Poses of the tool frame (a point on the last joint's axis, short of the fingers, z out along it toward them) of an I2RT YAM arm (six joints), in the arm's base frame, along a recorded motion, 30 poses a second.
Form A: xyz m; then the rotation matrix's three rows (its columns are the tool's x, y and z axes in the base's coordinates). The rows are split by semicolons.
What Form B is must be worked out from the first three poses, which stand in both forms.
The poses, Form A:
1: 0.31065 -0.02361 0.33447; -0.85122 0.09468 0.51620; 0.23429 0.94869 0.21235; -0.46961 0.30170 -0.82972
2: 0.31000 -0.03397 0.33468; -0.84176 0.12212 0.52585; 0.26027 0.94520 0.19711; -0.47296 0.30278 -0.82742
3: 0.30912 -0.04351 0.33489; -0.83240 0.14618 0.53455; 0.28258 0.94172 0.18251; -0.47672 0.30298 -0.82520
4: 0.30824 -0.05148 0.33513; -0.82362 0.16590 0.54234; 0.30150 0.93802 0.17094; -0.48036 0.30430 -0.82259
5: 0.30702 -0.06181 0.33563; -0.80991 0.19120 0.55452; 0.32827 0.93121 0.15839; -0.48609 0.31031 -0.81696
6: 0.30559 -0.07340 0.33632; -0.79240 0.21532 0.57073; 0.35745 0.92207 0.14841; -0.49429 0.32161 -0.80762
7: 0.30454 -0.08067 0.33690; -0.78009 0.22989 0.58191; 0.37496 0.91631 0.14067; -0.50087 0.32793 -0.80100
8: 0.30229 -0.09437 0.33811; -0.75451 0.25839 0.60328; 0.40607 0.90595 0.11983; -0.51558 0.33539 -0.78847
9: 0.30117 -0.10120 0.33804; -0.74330 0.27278 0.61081; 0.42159 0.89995 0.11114; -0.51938 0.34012 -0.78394
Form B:
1: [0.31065 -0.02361 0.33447 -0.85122 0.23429 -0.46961 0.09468 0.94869 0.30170]
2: [0.31000 -0.03397 0.33468 -0.84176 0.26027 -0.47296 0.12212 0.94520 0.30278]
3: [0.30912 -0.04351 0.33489 -0.83240 0.28258 -0.47672 0.14618 0.94172 0.30298]
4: [0.30824 -0.05148 0.33513 -0.82362 0.30150 -0.48036 0.16590 0.93802 0.30430]
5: [0.30702 -0.06181 0.33563 -0.80991 0.32827 -0.48609 0.19120 0.93121 0.31031]
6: [0.30559 -0.07340 0.33632 -0.79240 0.35745 -0.49429 0.21532 0.92207 0.32161]
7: [0.30454 -0.08067 0.33690 -0.78009 0.37496 -0.50087 0.22989 0.91631 0.32793]
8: [0.30229 -0.09437 0.33811 -0.75451 0.40607 -0.51558 0.25839 0.90595 0.33539]
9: [0.30117 -0.10120 0.33804 -0.74330 0.42159 -0.51938 0.27278 0.89995 0.34012]
